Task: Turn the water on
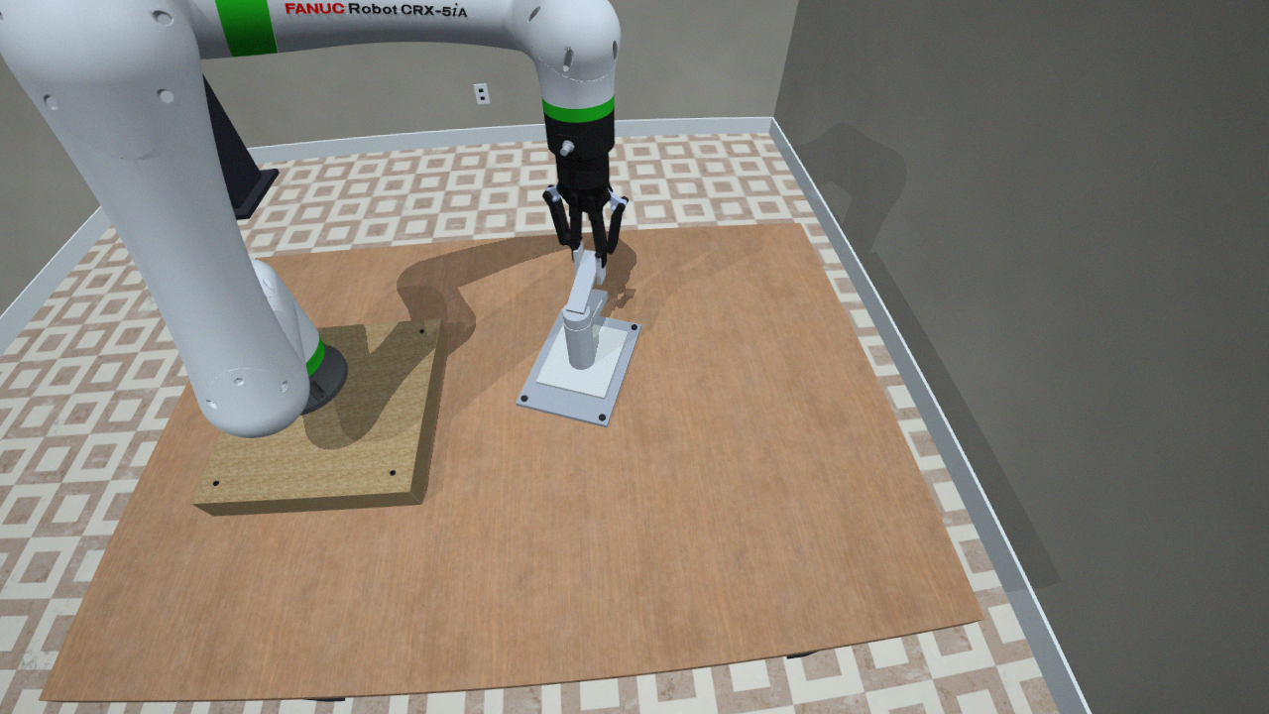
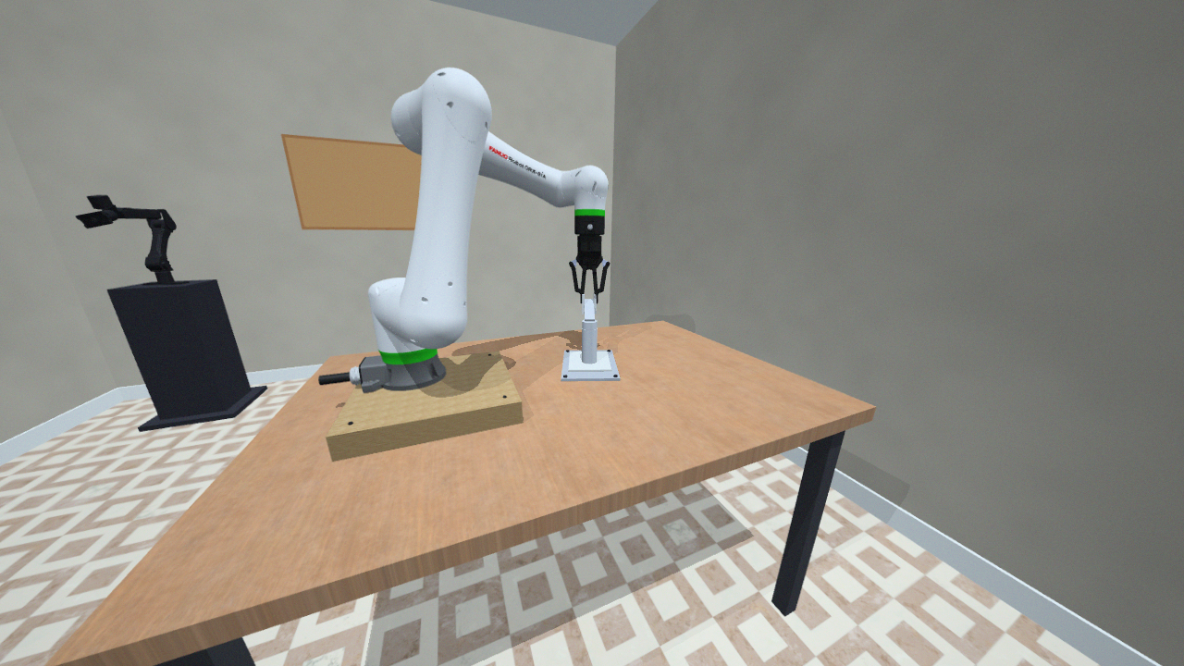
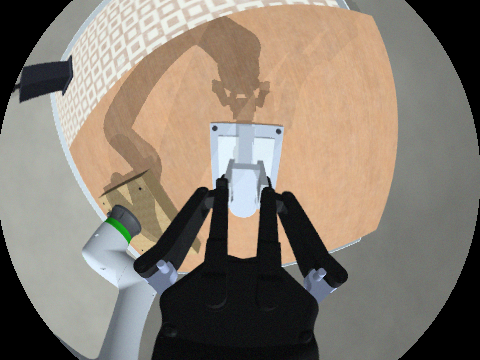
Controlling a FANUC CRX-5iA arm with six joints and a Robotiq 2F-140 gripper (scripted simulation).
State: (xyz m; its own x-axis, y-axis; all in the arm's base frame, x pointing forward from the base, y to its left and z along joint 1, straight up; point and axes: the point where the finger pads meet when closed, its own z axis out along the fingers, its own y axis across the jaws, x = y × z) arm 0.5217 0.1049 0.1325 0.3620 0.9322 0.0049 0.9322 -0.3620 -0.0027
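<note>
The lever is 10 mm behind my hand, 30 mm to the right of it and 10 mm below it. Round my hand: tap (20 mm behind, 50 mm to the right, 80 mm below).
</note>
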